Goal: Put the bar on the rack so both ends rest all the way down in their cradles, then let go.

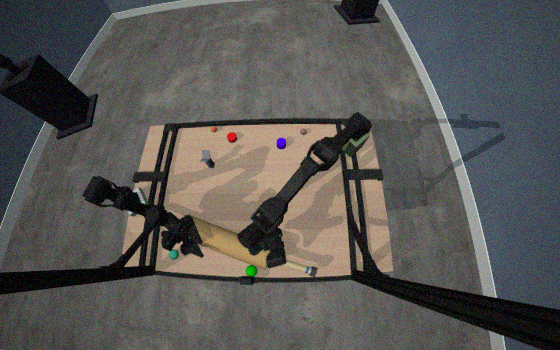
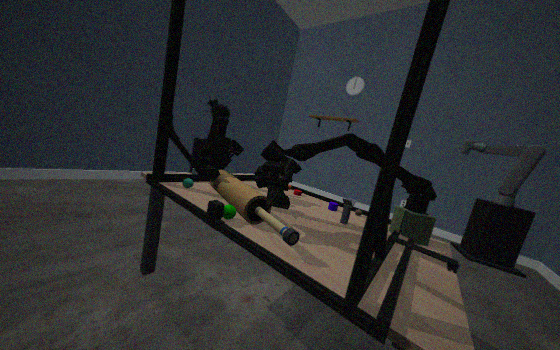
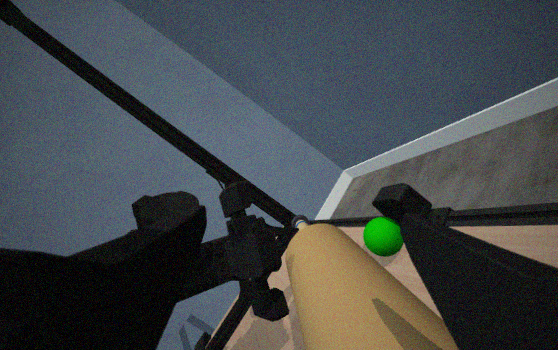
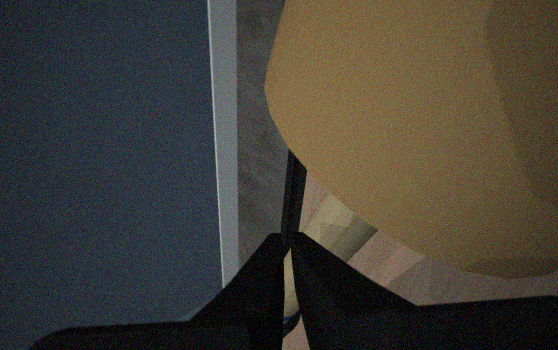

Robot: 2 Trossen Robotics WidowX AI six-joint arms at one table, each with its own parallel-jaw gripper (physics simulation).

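Frame: origin at the left arm's base, x ahead, y left, z up, level; metres.
Where they show: left gripper, fingertip midpoint: (image 1: 202, 250) (image 2: 224, 160) (image 3: 305, 219); right gripper, fingertip midpoint: (image 2: 267, 206) (image 3: 298, 231) (image 4: 286, 244); right arm's base, origin of the base link: (image 1: 355, 133) (image 2: 415, 211).
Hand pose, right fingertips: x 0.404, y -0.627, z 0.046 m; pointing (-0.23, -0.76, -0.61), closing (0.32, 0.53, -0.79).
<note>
After its pixels a point has its place.
The bar is a tan rolling pin (image 1: 219, 239) {x 0.271, y -0.415, z 0.063 m} (image 2: 237, 196) {x 0.302, y -0.545, z 0.034 m} (image 3: 347, 294) {x 0.265, y -0.449, z 0.057 m} (image 4: 384, 112) {x 0.372, y -0.561, z 0.062 m} and lies slanted on the wooden table top (image 1: 257, 169) {x 0.570, y -0.237, z -0.035 m} near its front edge. Its thin handle with a blue ring and dark cap (image 1: 306, 269) {x 0.461, y -0.704, z 0.027 m} (image 2: 287, 233) {x 0.464, y -0.738, z 0.025 m} sticks out to the right. My left gripper (image 1: 184, 242) (image 2: 212, 165) is open around the pin's left end. My right gripper (image 1: 274, 260) {x 0.404, y -0.627, z 0.046 m} (image 2: 278, 201) (image 4: 286, 244) {x 0.404, y -0.627, z 0.046 m} is shut right over the handle where it leaves the thick body, with the handle showing under the fingertips, not between them. A small grey stand (image 1: 206, 157) {x 0.413, y -0.080, z 0.049 m} (image 2: 347, 210) {x 0.731, y -0.400, z 0.025 m} is at the back left.
A green ball (image 1: 251, 269) {x 0.295, y -0.575, z 0.010 m} (image 2: 229, 211) {x 0.294, y -0.598, z -0.002 m} (image 3: 382, 236) {x 0.278, y -0.561, z 0.001 m} lies by the front rail, just in front of the pin. A teal ball (image 1: 173, 254) {x 0.058, y -0.336, z 0.006 m} (image 2: 187, 182) {x 0.056, y -0.349, z -0.005 m} lies beside the left gripper. A red cylinder (image 1: 231, 136) {x 0.569, y -0.024, z -0.010 m} and a purple one (image 1: 281, 143) {x 0.729, y -0.215, z 0.000 m} stand at the back. A black frame (image 1: 257, 122) {x 0.718, y -0.035, z -0.018 m} surrounds the table.
</note>
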